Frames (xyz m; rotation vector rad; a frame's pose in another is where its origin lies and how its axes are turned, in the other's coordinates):
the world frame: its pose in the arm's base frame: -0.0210 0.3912 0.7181 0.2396 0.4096 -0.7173
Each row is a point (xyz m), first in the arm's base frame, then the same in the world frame.
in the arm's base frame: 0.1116 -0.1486 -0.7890
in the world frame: 1.0721 -0.4149 -1.1220
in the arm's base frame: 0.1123 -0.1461 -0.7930
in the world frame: 1.0729 -0.4129 -1.1262
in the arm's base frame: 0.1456 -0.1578 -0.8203
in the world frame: 1.1144 -0.4009 -1.1372
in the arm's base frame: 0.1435 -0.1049 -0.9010
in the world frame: 1.1176 -0.3695 -1.2284
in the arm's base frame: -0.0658 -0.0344 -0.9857
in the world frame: 0.9715 -0.4661 -1.3874
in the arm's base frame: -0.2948 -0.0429 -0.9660
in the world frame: 0.8122 -0.6262 -1.4310
